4 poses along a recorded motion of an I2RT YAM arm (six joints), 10 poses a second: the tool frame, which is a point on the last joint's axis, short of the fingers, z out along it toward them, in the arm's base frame.
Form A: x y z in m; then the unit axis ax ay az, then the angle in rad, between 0 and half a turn.
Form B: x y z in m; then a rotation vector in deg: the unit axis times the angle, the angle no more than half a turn. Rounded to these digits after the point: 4 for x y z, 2 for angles.
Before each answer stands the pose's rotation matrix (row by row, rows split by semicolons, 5 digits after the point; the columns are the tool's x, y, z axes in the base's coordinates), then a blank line. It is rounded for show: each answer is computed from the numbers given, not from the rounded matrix.
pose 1, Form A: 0.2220 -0.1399 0.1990 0.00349 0.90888 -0.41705 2.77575
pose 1, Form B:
-0.93380 0.15533 0.32232; -0.14306 0.66363 -0.73426; -0.32795 -0.73176 -0.59747

0.2220 -0.1399 0.1990 0.56 144.55 -66.33
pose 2, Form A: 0.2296 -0.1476 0.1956 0.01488 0.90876 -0.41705 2.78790
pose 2, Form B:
-0.93767 0.17066 0.30274; -0.11824 0.66247 -0.73969; -0.32679 -0.72939 -0.60100

0.2296 -0.1476 0.1956 2.38 145.16 -66.62
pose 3, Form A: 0.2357 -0.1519 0.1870 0.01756 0.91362 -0.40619 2.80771
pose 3, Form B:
-0.94418 0.16431 0.28553; -0.10191 0.67853 -0.72747; -0.31328 -0.71596 -0.62391

0.2357 -0.1519 0.1870 2.82 146.97 -65.34
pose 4, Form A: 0.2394 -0.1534 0.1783 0.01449 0.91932 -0.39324 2.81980
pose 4, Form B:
-0.94826 0.15033 0.27965; -0.09841 0.69825 -0.70906; -0.30186 -0.69989 -0.64733

0.2394 -0.1534 0.1783 2.34 148.53 -63.53
